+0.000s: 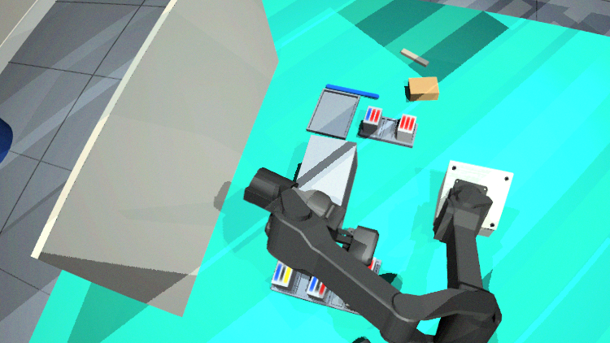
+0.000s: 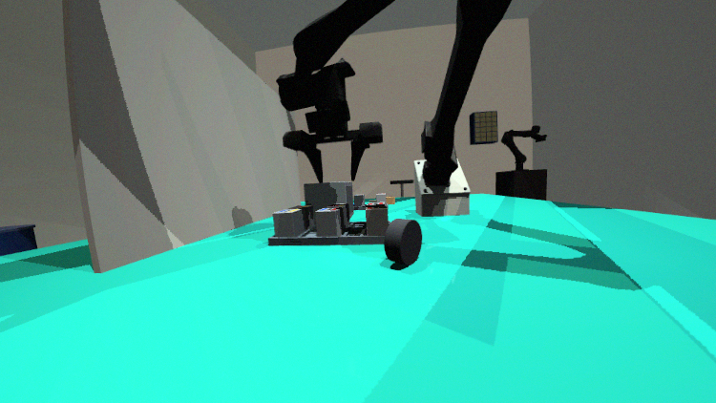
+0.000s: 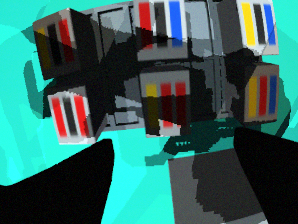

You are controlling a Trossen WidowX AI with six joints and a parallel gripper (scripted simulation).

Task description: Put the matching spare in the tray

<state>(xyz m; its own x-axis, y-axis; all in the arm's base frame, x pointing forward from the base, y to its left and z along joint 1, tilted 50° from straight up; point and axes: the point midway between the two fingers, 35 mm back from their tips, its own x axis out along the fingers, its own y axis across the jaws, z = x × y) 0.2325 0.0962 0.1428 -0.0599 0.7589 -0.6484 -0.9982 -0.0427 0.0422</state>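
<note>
The spare unit is 6 cm below my gripper tip. The rest, counted from my gripper tip: grey holder: 4 cm behind, 34 cm to the right, 9 cm below; black disc: 11 cm behind, 15 cm to the left, 7 cm below; grey wall: 29 cm ahead, 14 cm to the right, 13 cm above.
</note>
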